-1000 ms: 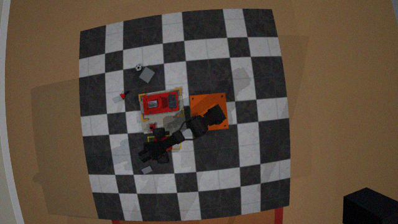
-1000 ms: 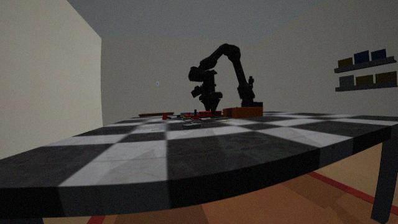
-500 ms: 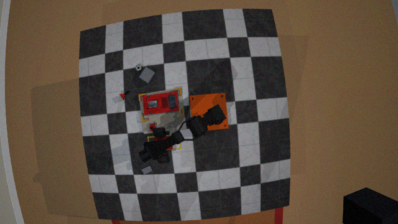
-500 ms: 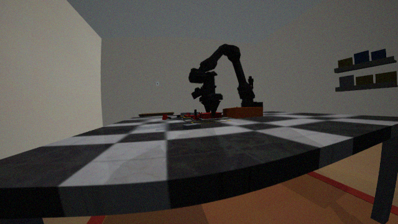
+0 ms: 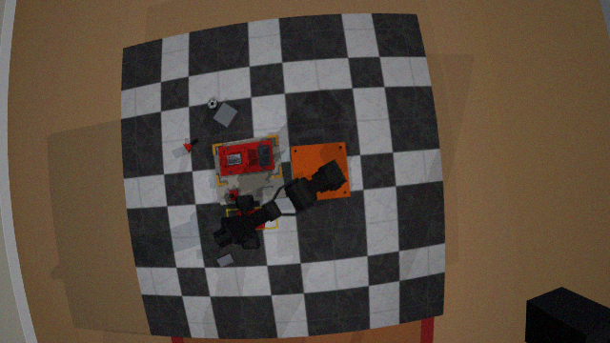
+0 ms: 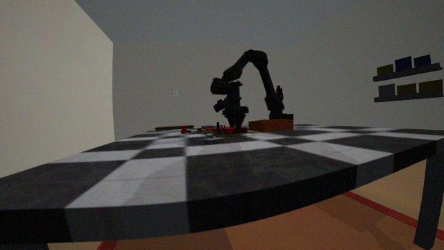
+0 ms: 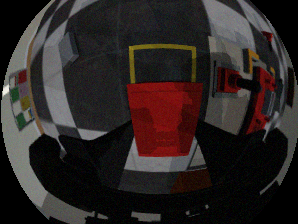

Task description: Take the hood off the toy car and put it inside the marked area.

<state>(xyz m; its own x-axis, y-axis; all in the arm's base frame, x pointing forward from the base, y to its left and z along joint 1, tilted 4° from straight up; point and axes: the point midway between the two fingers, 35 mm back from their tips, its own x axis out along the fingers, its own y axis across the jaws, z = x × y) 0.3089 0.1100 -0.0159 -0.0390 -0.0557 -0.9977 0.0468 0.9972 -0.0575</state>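
Now: gripper tip right at the red hood panel. From my gripper tip the other things lie so: white wheel 45 cm to the right, 8 cm ahead, 1 cm below.
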